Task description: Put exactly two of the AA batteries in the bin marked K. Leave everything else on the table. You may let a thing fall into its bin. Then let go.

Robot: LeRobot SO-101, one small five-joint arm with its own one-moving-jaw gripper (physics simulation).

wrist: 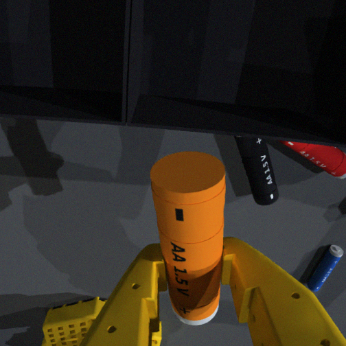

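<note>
My gripper (194,265) is shut on an orange AA battery (192,220), with a jaw pressing on each side of it. The battery is held above the table, its flat orange end toward the top of the view. A black AA battery (261,175) lies on the table to the right, its far end hidden by the bin edge. A red AA battery (320,157) lies at the right edge, partly hidden by the bin. Dark open bins (126,65) with a divider span the top of the view. No letter K shows on them.
A small blue battery (325,268) lies on the table at the lower right; its size label is too small to read surely. A yellow part with a grid of holes (70,325) shows at the lower left. The bins' near rim (210,131) crosses the view above the held battery.
</note>
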